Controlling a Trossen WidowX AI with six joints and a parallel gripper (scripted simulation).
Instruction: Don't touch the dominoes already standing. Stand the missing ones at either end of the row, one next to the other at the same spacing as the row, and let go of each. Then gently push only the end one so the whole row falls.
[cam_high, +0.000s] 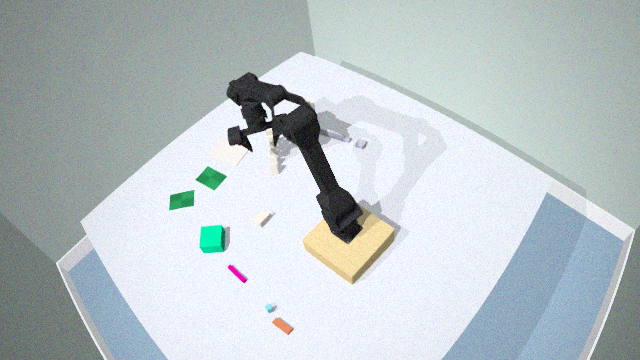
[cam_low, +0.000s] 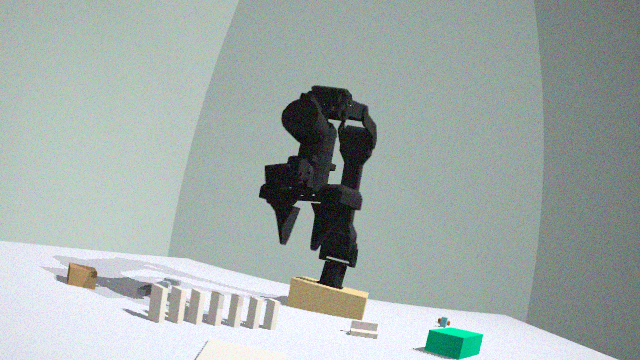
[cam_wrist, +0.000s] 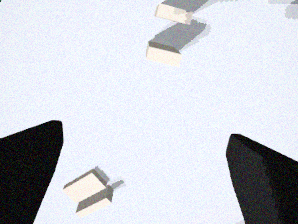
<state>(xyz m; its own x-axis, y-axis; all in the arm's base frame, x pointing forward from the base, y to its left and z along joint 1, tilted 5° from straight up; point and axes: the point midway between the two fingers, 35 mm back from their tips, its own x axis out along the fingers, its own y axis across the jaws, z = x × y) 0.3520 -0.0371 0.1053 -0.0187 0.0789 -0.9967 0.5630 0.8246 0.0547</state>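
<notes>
Right now the green block is 30 cm to the left of my gripper tip, 13 cm below it and 4 cm behind it. From my gripper tip the other things lie so: tan block 31 cm to the right, 15 cm ahead, 13 cm below; cream flat tile 23 cm ahead, 14 cm below, 1 cm to the left; grey bar 26 cm to the right, 14 cm below, 2 cm behind.
</notes>
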